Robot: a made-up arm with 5 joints.
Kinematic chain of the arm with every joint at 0, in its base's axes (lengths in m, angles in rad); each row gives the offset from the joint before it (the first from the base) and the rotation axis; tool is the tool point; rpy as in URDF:
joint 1: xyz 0.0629 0 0.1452 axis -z
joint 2: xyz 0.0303 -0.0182 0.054 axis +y
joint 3: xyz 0.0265 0 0.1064 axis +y
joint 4: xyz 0.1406 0 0.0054 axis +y
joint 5: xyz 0.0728 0.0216 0 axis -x
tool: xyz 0 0 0 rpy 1.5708 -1.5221 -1.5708
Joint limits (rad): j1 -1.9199..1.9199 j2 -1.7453..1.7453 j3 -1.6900..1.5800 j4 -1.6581..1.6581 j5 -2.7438..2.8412
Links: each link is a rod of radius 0.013 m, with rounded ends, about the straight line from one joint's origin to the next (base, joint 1, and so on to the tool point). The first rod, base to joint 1, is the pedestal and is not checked.
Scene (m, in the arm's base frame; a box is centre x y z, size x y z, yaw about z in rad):
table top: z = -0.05
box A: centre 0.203 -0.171 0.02 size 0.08 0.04 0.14 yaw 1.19
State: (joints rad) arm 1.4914 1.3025 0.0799 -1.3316 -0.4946
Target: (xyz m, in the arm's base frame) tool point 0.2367 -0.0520 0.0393
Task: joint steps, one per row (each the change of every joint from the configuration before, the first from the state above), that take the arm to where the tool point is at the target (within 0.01 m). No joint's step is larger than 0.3 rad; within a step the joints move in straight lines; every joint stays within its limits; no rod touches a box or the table.
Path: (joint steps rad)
1: -0.2007 0.0297 0.2500 -0.0653 -0.2344
2: -0.2007 0.0296 0.2500 -0.0653 -0.2344
3: -0.2007 0.0297 0.2499 -0.0653 -0.2343
4: -0.2007 0.0297 0.2500 -0.0653 -0.2344
5: -0.2007 0.0296 0.2500 -0.0653 -0.2344
6: -0.0446 -0.0318 -0.2112 0.0403 0.2930
7: -0.0446 -0.0318 -0.2112 0.0403 0.2929
8: -0.0446 -0.0318 -0.2113 0.0403 0.2930
9: -0.0446 -0.0318 -0.2112 0.0403 0.2930

